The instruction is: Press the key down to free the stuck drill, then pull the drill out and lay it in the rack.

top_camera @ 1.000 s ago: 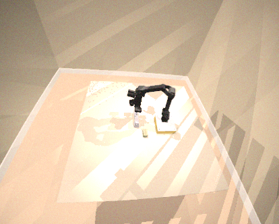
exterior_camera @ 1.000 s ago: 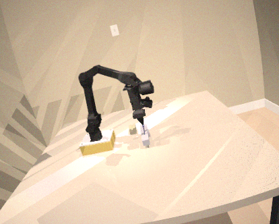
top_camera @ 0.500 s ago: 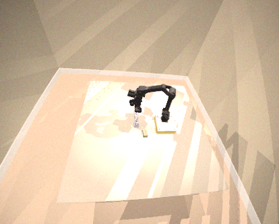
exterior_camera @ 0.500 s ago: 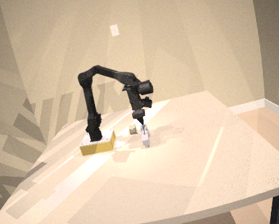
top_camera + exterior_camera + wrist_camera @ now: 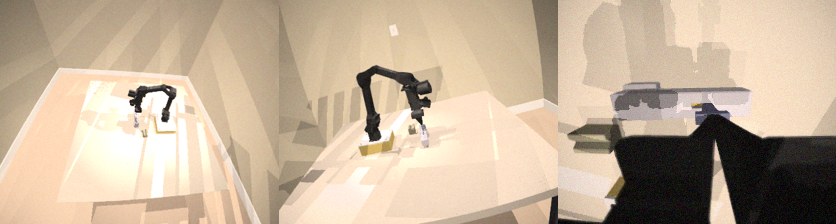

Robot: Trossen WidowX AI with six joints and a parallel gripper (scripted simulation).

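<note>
Now: gripper tip 10 mm past the drill, 60 mm to the right of it and 70 mm above it. Round my gripper tip: sleeve block 10 mm behind, 40 mm to the left, 80 mm below; then rack 110 mm behind, 190 mm to the left, 100 mm below.
</note>
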